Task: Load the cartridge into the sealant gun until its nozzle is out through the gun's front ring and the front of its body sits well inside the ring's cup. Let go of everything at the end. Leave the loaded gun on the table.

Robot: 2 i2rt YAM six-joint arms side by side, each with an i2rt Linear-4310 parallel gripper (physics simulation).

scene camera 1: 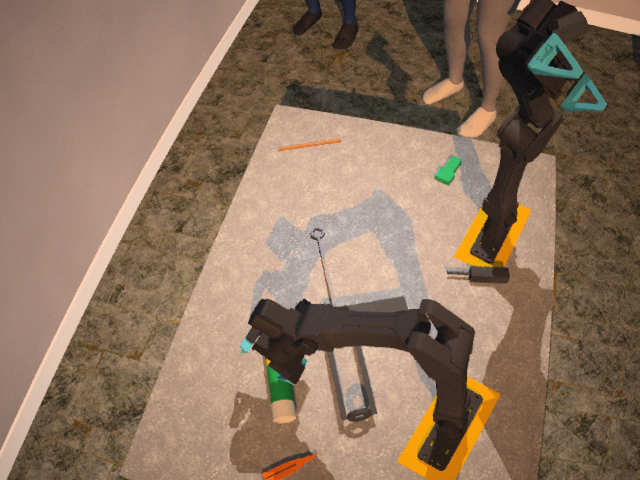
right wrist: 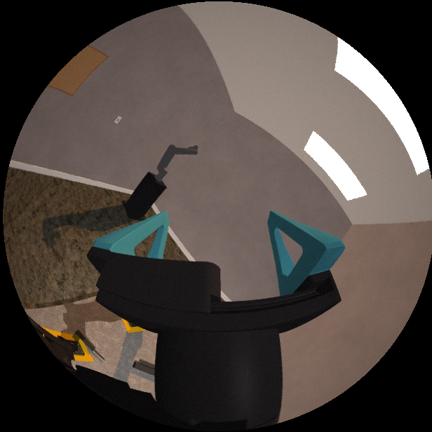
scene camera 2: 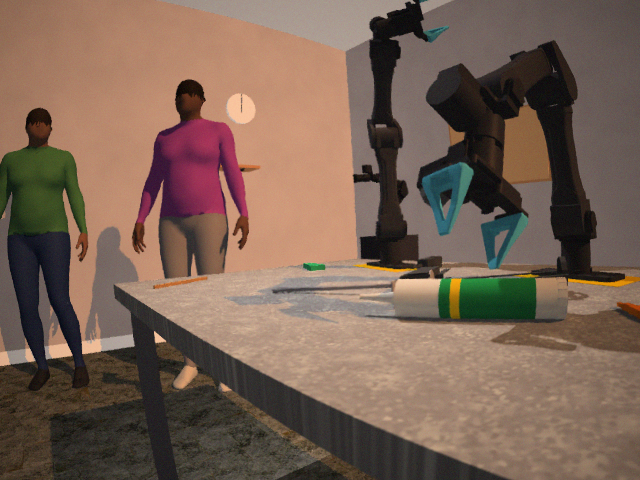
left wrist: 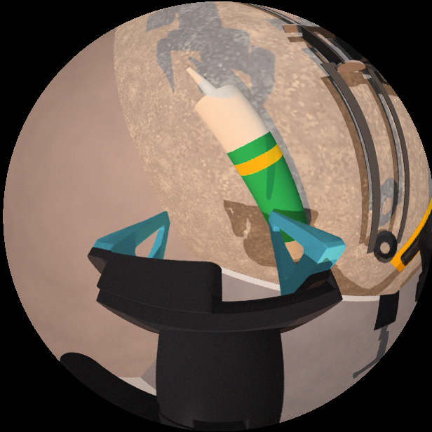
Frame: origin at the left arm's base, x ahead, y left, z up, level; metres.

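Where they show: left gripper, fingertip midpoint: (scene camera 1: 261, 363) (scene camera 2: 470, 252); right gripper, fingertip midpoint: (scene camera 1: 593, 91) (scene camera 2: 444, 11); left arm's base, link origin: (scene camera 1: 450, 427) (scene camera 2: 575, 277); right arm's base, link origin: (scene camera 1: 494, 232) (scene camera 2: 391, 266).
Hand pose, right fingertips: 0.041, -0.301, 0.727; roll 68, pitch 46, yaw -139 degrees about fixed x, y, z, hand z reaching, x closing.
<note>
Things, the pixels of their top centre, and the offset from my right fingertips, as dx, dy, dz. "pt": a spot on its surface instead.
- dark sealant gun, surface spot: (scene camera 1: 336, 384) pt +0.226, +0.358, -0.695
- orange tool, top centre: (scene camera 1: 290, 466) +0.210, +0.565, -0.717
- dark-handled tool, top centre: (scene camera 1: 478, 271) (scene camera 2: 425, 258) +0.081, -0.085, -0.697
- green block, top centre: (scene camera 1: 449, 168) (scene camera 2: 312, 264) +0.299, -0.371, -0.712
- orange stick, top centre: (scene camera 2: 181, 280) (scene camera 1: 309, 143) +0.698, -0.239, -0.720
The white cartridge with green and yellow bands (scene camera 1: 281, 388) (scene camera 2: 496, 298) (left wrist: 260, 185) lies on the table beside the gun; its nozzle (scene camera 2: 377, 296) (left wrist: 199, 79) points away from the gun's ring end. The dark sealant gun (scene camera 1: 336, 384) (left wrist: 367, 150) lies with an empty cradle; its front ring (left wrist: 378, 248) is at the bottom in scene camera 1, its rod (scene camera 1: 324, 268) runs up. The left arm hides part of both. My left gripper (scene camera 1: 271, 361) (scene camera 2: 469, 249) (left wrist: 218, 216) is open above the cartridge, holding nothing. My right gripper (scene camera 1: 580, 77) (right wrist: 218, 216) is open, raised high, far from both.
An orange tool (scene camera 1: 289, 466) (scene camera 2: 629, 310) lies near the cartridge's rear end. A dark-handled tool (scene camera 1: 488, 274) lies between the arm bases. A green block (scene camera 1: 447, 170) (scene camera 2: 313, 266) and an orange stick (scene camera 1: 310, 145) (scene camera 2: 180, 282) lie toward the far end in scene camera 1.
</note>
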